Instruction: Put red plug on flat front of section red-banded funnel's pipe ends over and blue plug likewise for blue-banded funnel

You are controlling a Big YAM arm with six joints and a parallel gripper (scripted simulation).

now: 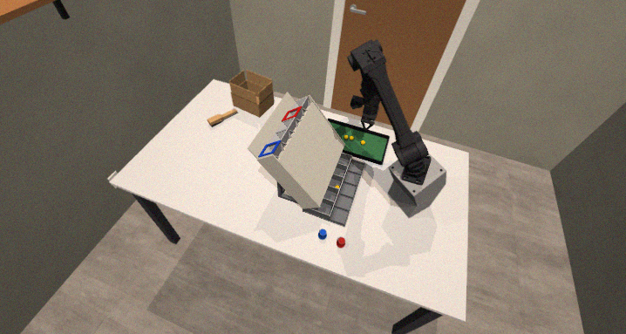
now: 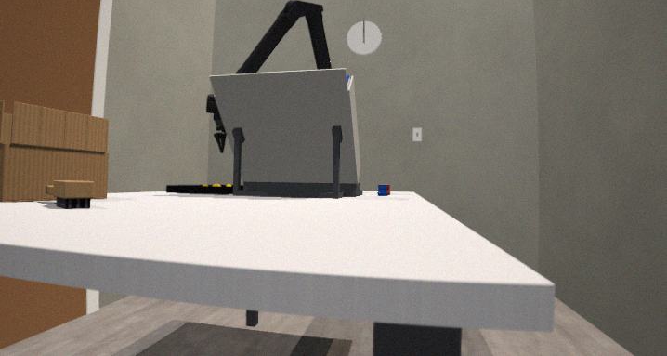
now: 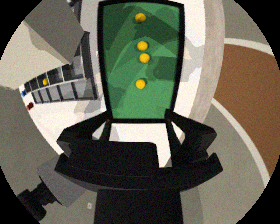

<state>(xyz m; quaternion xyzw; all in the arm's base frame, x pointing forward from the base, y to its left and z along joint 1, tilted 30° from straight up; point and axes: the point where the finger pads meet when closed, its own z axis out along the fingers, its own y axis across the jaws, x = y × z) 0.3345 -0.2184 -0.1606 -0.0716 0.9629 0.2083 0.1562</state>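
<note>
The green marble tray is 150 mm below my hand and 50 mm ahead of it. The rest, counted from my hand: grey cover 350 mm to the left, 100 mm ahead, 50 mm above.
</note>
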